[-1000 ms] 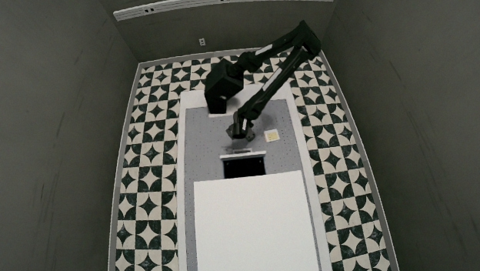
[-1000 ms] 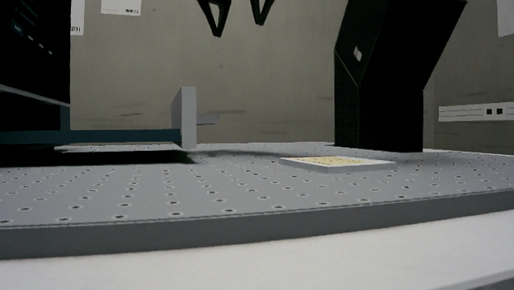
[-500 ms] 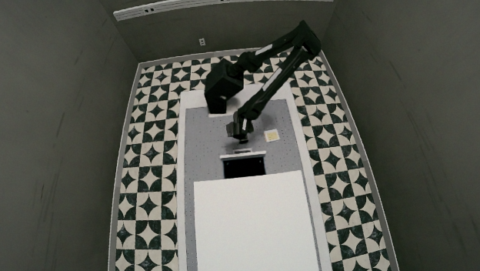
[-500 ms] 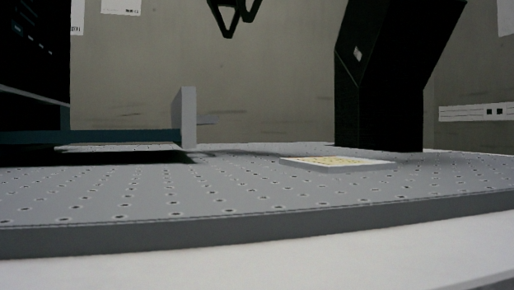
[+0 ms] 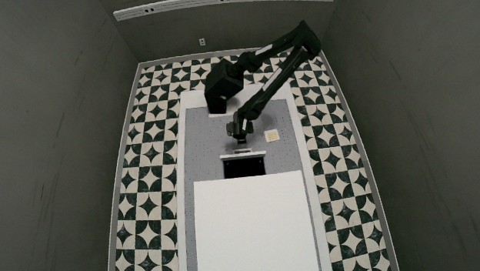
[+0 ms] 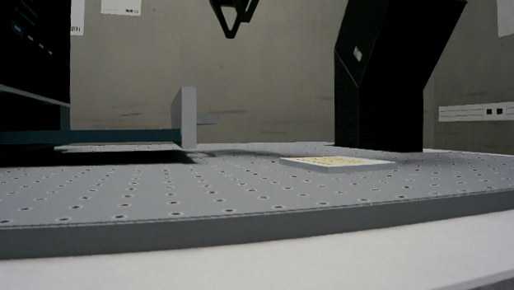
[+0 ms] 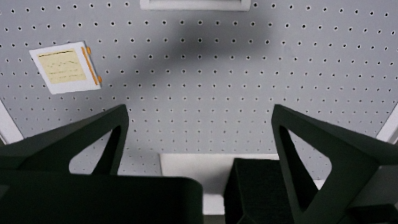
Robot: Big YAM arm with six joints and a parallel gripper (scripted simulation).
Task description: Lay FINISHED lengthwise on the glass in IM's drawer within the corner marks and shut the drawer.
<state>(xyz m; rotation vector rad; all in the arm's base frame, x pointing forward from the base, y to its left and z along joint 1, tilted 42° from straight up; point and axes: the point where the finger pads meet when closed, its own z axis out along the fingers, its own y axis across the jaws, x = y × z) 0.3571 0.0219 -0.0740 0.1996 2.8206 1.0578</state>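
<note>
Right now my hand is 3 cm past the cassette FINISHED, 21 cm to the right of it and 20 cm above it. From my hand the other things lie so: drawer (20 cm ahead, 1 cm to the right, 16 cm below).
</note>
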